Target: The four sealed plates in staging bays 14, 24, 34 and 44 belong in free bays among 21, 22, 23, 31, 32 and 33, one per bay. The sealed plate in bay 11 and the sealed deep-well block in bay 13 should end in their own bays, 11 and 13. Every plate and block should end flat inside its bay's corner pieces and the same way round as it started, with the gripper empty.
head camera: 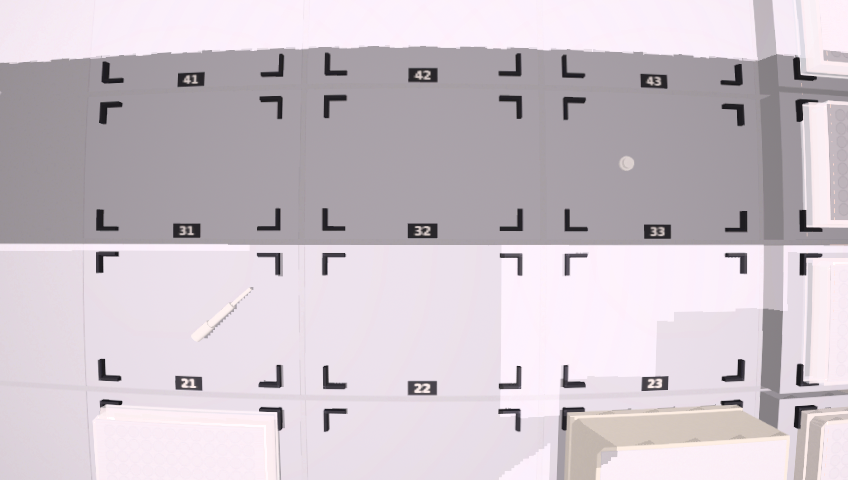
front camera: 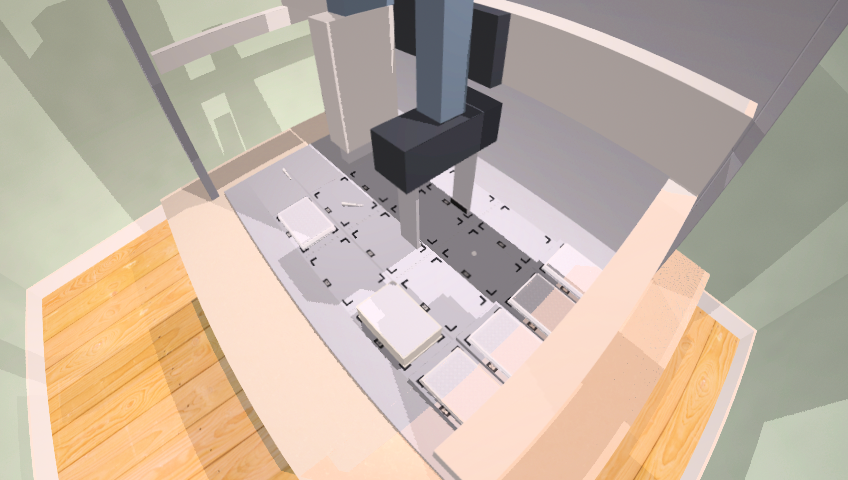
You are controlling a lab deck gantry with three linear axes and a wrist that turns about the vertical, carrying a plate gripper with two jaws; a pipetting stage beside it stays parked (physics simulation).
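Frame: origin at the robot's base, x ahead, y left, z up, level; centimetres.
Seen in the pictures: gripper, fingertip midpoint: (front camera: 436, 222); robot's base, origin of the base link: (front camera: 278, 218).
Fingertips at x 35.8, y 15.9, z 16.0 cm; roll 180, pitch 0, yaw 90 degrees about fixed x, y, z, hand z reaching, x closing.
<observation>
Offsets run from my fingertips to a thing's top centre.
My gripper (front camera: 437, 227) is open and empty, its two jaws apart above the middle of the deck; it does not show in the head view. Four sealed plates stand in the staging column: bay 44 plate @[dx +19.8, dy +20.5, dz -13.1 cm] (front camera: 572, 265) (head camera: 836, 29), bay 34 plate @[dx +19.8, dy +9.8, dz -13.1 cm] (front camera: 538, 295) (head camera: 816, 166), bay 24 plate @[dx +19.8, dy -0.9, dz -13.1 cm] (front camera: 499, 333) (head camera: 827, 321) and bay 14 plate @[dx +19.8, dy -11.6, dz -13.1 cm] (front camera: 455, 374) (head camera: 833, 452). The sealed plate @[dx -29.4, dy -11.6, dz -14.6 cm] (front camera: 306, 221) (head camera: 187, 449) sits in bay 11. The taller sealed deep-well block @[dx +3.4, dy -11.6, dz -11.8 cm] (front camera: 398, 318) (head camera: 696, 460) sits in bay 13. Bays 22, 23, 31 and 32 hold no plate.
A thin white pen-like tool @[dx -26.6, dy -0.4, dz -15.2 cm] (front camera: 352, 204) (head camera: 221, 315) lies slanted inside bay 21. A small round pale disc @[dx +1.1, dy +9.9, dz -15.6 cm] (front camera: 473, 253) (head camera: 626, 163) lies in bay 33. Another thin white piece @[dx -48.2, dy -7.0, dz -15.2 cm] (front camera: 286, 173) lies beyond bay 11. The parked pipetting stage (front camera: 363, 89) stands behind left of the gripper.
</observation>
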